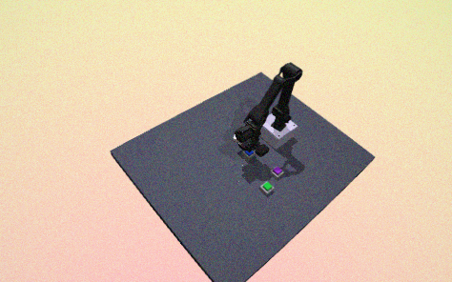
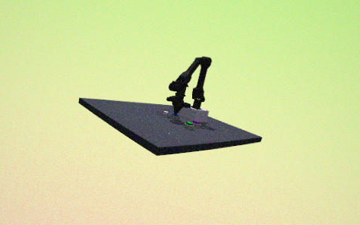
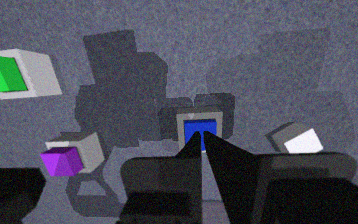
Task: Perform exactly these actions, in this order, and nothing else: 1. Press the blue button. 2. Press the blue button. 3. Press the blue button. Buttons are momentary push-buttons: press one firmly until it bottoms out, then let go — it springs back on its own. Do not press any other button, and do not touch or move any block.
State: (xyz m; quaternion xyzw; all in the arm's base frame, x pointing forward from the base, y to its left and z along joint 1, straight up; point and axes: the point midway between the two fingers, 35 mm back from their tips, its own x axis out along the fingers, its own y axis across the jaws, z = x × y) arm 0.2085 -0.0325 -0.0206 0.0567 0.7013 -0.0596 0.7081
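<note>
Right now my gripper tip is 10 mm above the blue button. The rest, counted from my gripper tip: small white block (50 mm behind, 110 mm to the right, 20 mm below); purple button (170 mm to the left); green button (110 mm ahead, 190 mm to the left).
</note>
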